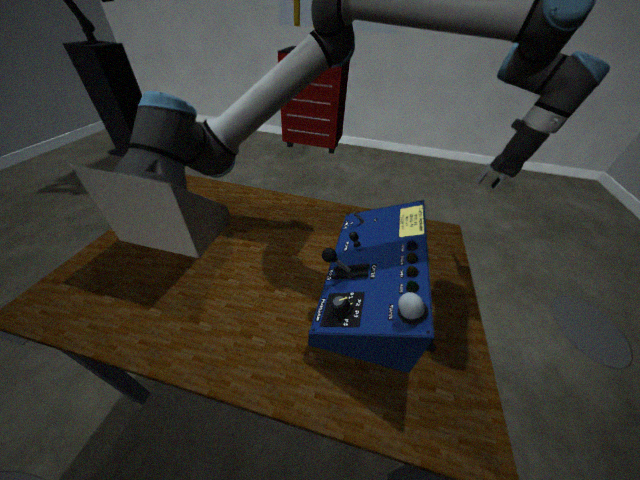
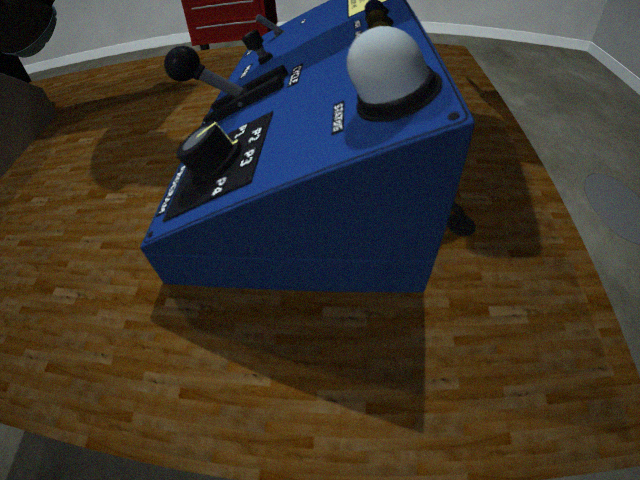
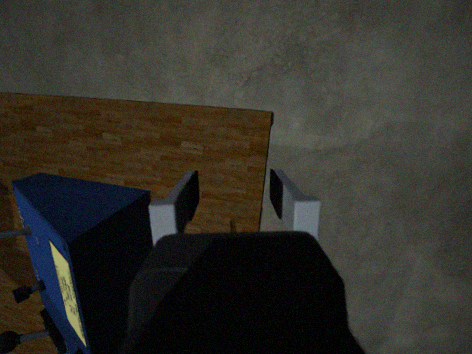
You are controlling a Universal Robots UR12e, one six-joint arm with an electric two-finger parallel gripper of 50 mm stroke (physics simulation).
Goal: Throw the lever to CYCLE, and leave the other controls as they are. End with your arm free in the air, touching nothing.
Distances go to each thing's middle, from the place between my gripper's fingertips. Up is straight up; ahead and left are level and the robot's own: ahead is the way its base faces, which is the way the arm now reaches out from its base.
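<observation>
The blue control console (image 2: pixel 354 135) is 300 mm behind my hand, and it's 370 mm to the right of my hand and 110 mm below it. There's a program dial (image 2: pixel 208 152) too, and that one's 550 mm to the right of my hand, 380 mm behind it and 100 mm below it.
</observation>
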